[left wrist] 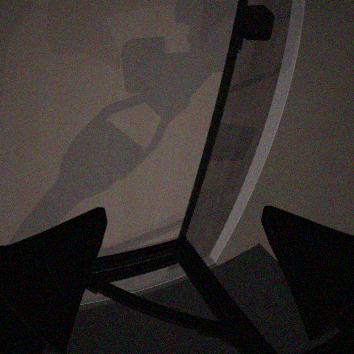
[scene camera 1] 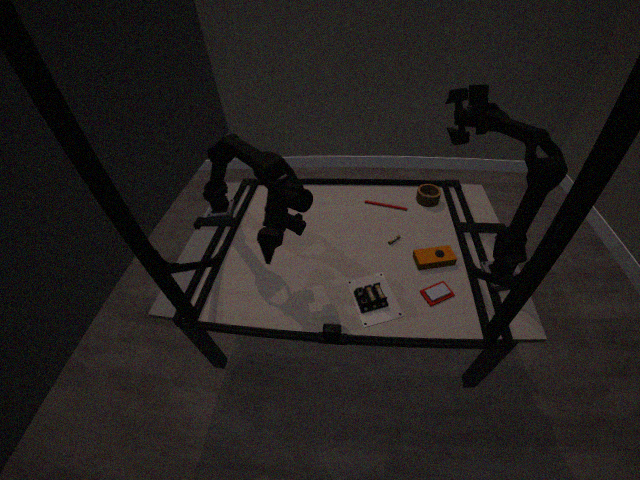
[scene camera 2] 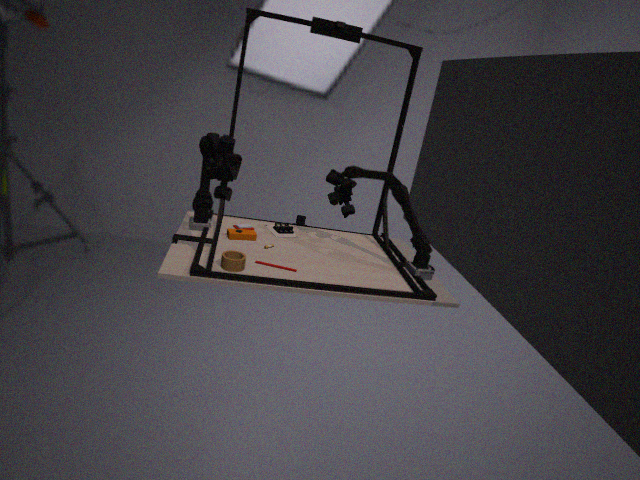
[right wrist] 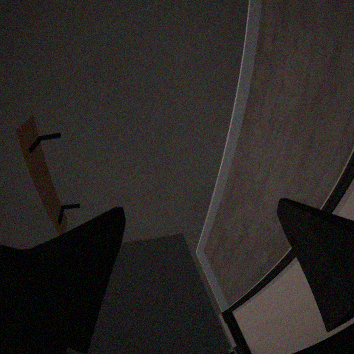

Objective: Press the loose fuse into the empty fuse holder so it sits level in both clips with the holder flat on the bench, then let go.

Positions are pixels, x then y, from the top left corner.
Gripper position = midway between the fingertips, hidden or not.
The right gripper shows in scene camera 1 point(447, 115), in scene camera 2 point(231, 190) and in the right wrist view point(203, 211); in the left wrist view it is out of frame.
